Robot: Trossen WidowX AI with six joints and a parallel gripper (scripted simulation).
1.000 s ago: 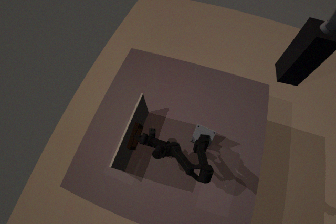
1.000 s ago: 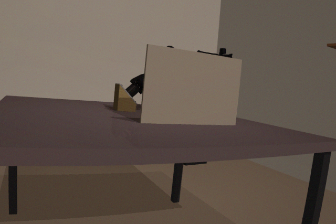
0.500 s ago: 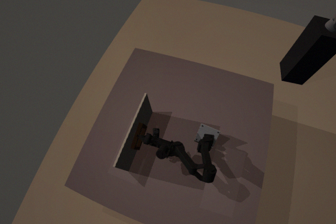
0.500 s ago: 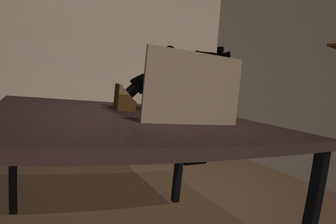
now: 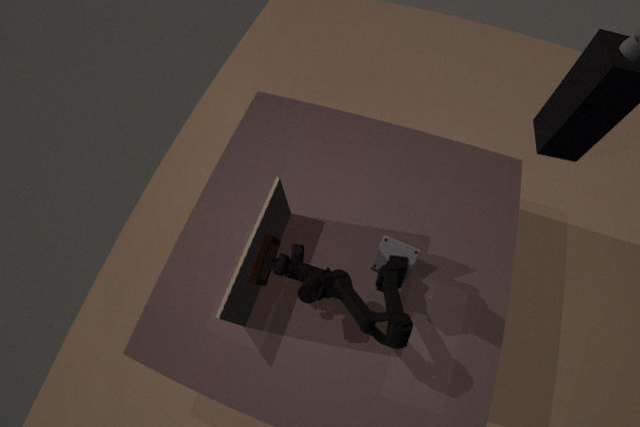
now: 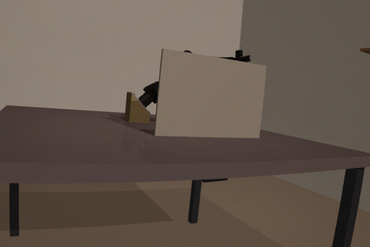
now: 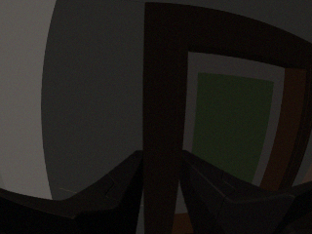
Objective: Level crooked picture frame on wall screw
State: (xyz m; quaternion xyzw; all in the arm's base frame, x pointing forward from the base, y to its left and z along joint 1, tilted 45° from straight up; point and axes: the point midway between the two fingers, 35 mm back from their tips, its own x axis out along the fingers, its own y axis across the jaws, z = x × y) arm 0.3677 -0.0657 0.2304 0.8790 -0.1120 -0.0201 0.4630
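The picture frame lies 1 cm ahead of my gripper tip, 1 cm to the right of it and 5 cm below it. The rest, counted from my gripper tip: wall panel (2 cm ahead, 2 cm to the right, 6 cm below).
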